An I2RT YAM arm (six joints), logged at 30 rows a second.
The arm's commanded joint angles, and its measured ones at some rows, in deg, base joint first. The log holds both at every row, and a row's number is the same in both.
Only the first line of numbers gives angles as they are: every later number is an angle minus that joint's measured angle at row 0.
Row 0, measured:
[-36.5 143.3 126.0 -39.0 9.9 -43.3]
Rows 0 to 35, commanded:
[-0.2 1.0 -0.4 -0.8 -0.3 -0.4]
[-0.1 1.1 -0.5 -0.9 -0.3 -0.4]
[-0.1 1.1 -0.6 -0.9 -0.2 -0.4]
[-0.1 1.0 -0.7 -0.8 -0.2 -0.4]
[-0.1 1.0 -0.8 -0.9 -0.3 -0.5]
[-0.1 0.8 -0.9 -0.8 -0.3 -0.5]
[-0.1 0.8 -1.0 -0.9 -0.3 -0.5]
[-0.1 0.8 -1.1 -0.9 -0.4 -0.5]
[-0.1 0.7 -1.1 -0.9 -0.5 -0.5]
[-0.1 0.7 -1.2 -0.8 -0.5 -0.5]
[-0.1 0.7 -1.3 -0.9 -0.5 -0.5]
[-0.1 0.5 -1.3 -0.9 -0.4 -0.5]
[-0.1 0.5 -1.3 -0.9 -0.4 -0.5]
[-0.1 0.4 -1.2 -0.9 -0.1 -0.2]
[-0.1 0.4 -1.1 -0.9 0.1 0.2]
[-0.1 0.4 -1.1 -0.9 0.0 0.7]
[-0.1 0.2 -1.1 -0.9 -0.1 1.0]
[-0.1 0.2 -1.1 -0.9 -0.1 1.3]
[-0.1 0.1 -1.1 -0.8 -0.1 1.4]
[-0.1 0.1 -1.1 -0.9 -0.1 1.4]
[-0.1 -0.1 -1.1 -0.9 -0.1 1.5]
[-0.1 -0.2 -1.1 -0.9 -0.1 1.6]
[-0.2 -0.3 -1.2 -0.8 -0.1 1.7]
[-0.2 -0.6 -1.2 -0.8 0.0 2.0]
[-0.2 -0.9 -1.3 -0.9 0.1 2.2]
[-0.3 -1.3 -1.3 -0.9 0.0 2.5]
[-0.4 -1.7 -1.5 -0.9 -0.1 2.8]
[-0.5 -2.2 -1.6 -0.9 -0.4 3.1]
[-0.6 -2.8 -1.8 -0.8 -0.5 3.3]
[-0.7 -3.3 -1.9 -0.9 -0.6 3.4]
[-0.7 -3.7 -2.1 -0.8 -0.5 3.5]
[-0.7 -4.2 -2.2 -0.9 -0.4 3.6]
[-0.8 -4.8 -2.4 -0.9 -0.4 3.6]
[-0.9 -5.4 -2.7 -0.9 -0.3 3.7]
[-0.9 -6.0 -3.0 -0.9 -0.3 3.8]
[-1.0 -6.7 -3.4 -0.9 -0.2 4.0]
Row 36, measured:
[-0.7 -2.2 -2.5 0.0 0.0 2.4]
